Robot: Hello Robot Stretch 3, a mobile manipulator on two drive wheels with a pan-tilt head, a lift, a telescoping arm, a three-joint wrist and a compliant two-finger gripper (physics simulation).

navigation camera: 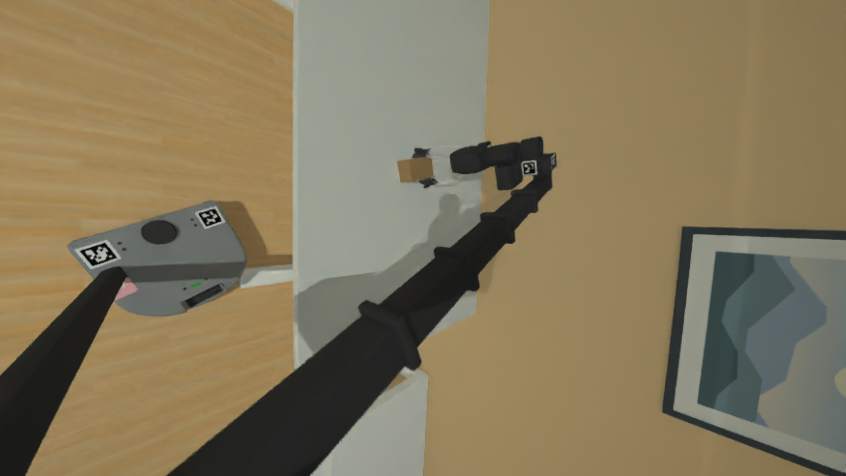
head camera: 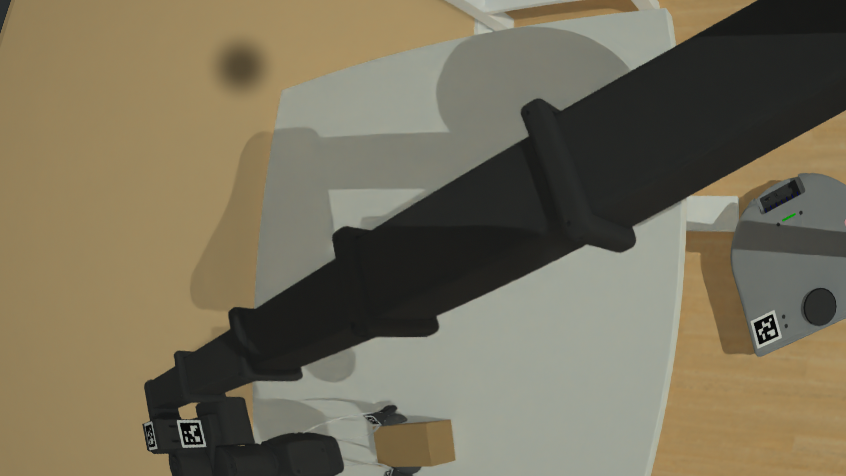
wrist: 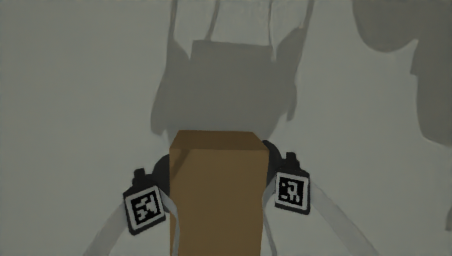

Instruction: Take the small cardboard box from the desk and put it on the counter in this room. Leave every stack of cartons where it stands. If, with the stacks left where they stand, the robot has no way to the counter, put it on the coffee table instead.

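Where they show: gripper, between the fingertips: (navigation camera: 417,169) (head camera: 410,443) (wrist: 216,166); robot's base, origin of its link: (navigation camera: 160,230) (head camera: 817,305).
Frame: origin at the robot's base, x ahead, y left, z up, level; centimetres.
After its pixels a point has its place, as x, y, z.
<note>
The small cardboard box (head camera: 408,444) @[-2.0, -53.7, 77.2] (navigation camera: 414,169) @[-1.4, -52.1, 77.2] (wrist: 217,205) @[-2.0, -55.9, 77.3] is brown and stands on the pale grey-white desk (head camera: 532,355) @[-8.8, -36.7, 72.0] (navigation camera: 366,88) @[20.2, -48.2, 72.0] (wrist: 60,75) @[9.0, -65.2, 72.0]. My gripper (head camera: 397,442) @[-2.2, -57.1, 73.4] (navigation camera: 424,168) @[-2.2, -57.1, 73.4] (wrist: 216,166) @[-2.2, -57.1, 73.4] is shut on the box, with one dark fingertip pressed against each side in the wrist view. The box lies square between the fingers, and its shadow falls on the desk beyond it. Its underside is hidden, so I cannot tell whether it touches the desk. The counter, the coffee table and the stacks of cartons do not show in these views.
My telescoping arm (head camera: 461,260) @[-9.0, -17.2, 109.1] (navigation camera: 408,313) @[-8.5, -12.9, 109.0] reaches over the desk towards the tan wall (head camera: 118,177) @[-52.2, -85.5, 103.7] (navigation camera: 591,266) @[-47.9, -87.5, 113.1]. My grey base (head camera: 786,284) @[-6.8, -5.7, 16.0] (navigation camera: 195,245) @[-7.0, -5.5, 16.0] stands on the wooden floor beside the desk's edge. A framed picture (navigation camera: 751,331) @[-57.0, -80.8, 147.7] hangs on the wall. White furniture (navigation camera: 378,438) @[-108.4, -19.7, 45.1] stands at one desk end.
</note>
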